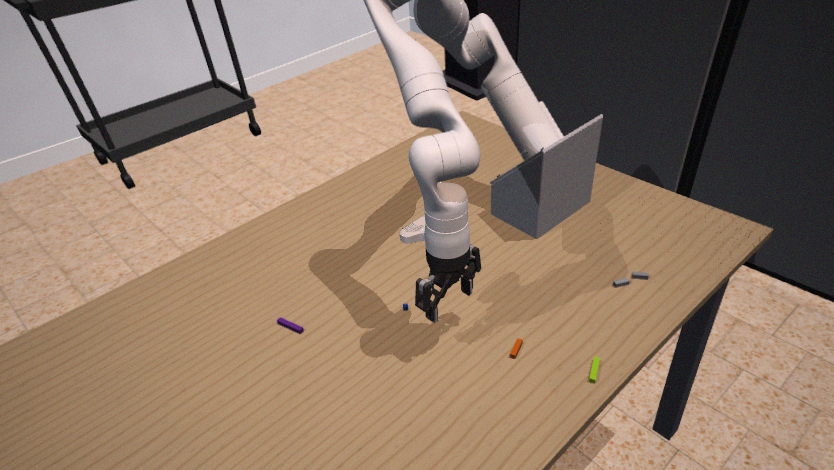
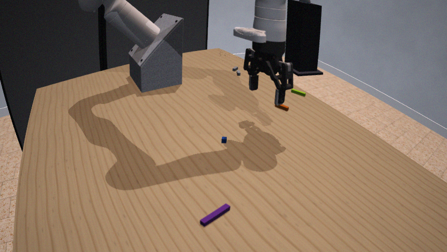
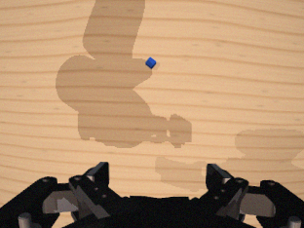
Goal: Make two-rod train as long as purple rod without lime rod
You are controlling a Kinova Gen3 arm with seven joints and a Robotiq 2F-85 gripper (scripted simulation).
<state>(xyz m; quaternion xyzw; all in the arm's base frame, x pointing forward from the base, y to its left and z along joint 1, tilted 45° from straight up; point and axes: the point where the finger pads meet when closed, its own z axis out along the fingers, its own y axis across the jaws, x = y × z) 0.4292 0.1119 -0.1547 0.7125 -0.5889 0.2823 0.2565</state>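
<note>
The blue rod lies 11 cm to the right of my hand, 8 cm below it and 3 cm ahead of it. Round my hand: lime rod: 22 cm to the left, 14 cm behind, 8 cm below; purple rod: 23 cm ahead, 22 cm to the right, 8 cm below; orange rod: 10 cm to the left, 8 cm below, 7 cm behind.
</note>
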